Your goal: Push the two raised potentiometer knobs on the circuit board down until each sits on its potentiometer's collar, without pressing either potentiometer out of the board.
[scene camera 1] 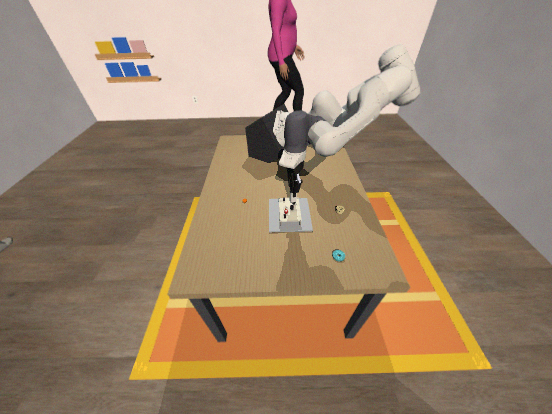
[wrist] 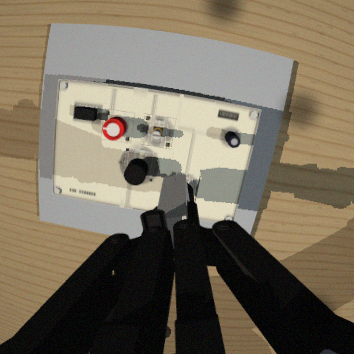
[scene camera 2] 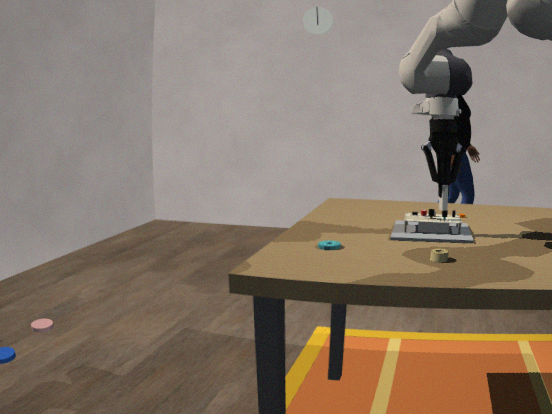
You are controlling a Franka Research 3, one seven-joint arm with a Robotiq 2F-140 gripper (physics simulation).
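The cream circuit board point(scene camera 1: 296, 218) point(wrist: 85, 155) sits on a grey base plate point(scene camera 1: 274, 222) point(scene camera 2: 466, 234) point(wrist: 170, 55). A large round black knob point(scene camera 1: 292, 206) point(scene camera 2: 431, 212) point(wrist: 136, 171) stands raised on it. A second dark knob point(scene camera 2: 444, 213) shows directly under the fingertips in the second scene view; in the wrist view the fingers mostly hide this spot. My gripper point(scene camera 1: 293, 199) point(scene camera 2: 443, 209) point(wrist: 177, 192) is shut and empty, pointing down, its tips very close above that dark knob. Contact and the gap to its collar cannot be made out.
The board also carries a red round part point(scene camera 1: 286, 211) point(scene camera 2: 423, 213) point(wrist: 114, 128), a black block point(wrist: 85, 113) and a small dark cylinder point(wrist: 232, 139). A teal ring point(scene camera 1: 339, 250) point(scene camera 2: 322, 245), a tan ring point(scene camera 2: 439, 257) and an orange piece point(scene camera 1: 244, 201) lie on the table.
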